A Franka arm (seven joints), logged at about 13 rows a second.
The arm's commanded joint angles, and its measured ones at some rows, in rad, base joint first. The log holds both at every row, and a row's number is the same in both.
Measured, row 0:
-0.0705 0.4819 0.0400 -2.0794 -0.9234 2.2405 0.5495
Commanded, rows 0 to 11:
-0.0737 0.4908 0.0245 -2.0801 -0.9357 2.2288 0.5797
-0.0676 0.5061 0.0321 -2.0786 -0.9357 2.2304 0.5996
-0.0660 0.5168 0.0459 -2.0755 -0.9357 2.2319 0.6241
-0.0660 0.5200 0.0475 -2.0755 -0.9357 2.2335 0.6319
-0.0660 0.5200 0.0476 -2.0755 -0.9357 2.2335 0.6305
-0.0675 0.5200 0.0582 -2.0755 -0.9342 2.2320 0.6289
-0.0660 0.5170 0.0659 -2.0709 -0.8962 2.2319 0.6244
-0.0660 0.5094 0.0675 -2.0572 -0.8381 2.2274 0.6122
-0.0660 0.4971 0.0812 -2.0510 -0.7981 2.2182 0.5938
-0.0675 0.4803 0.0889 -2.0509 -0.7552 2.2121 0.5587
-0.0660 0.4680 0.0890 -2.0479 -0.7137 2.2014 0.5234
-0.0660 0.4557 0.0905 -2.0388 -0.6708 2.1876 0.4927
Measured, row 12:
-0.0634 0.4940 0.0817 -2.0432 -0.7401 2.2216 0.5558
